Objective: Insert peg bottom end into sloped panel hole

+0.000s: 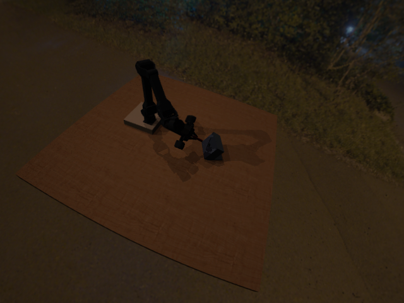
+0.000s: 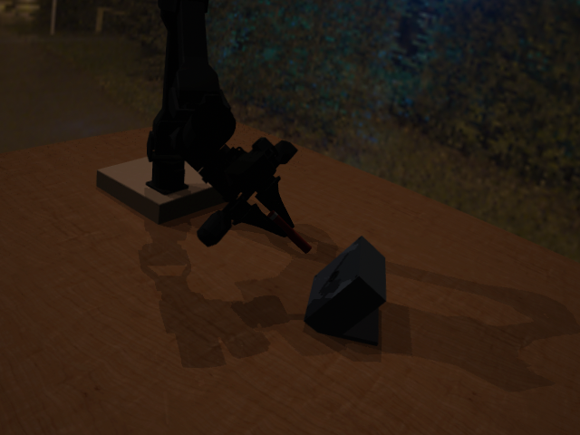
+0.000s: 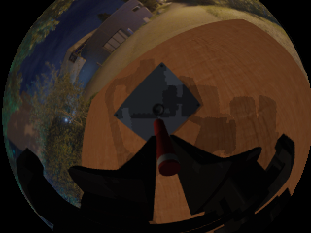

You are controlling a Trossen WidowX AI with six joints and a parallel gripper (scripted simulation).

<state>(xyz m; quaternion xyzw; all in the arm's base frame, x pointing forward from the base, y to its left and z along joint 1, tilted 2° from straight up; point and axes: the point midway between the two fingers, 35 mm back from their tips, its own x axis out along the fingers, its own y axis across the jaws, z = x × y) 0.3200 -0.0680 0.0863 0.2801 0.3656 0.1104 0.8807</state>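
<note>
Right now my gripper tip is 90 mm short of the panel, 50 mm to the right of it and 70 mm above it. Also, from my gripper tip: peg (10 mm behind, 10 mm to the right, 10 mm above).
</note>
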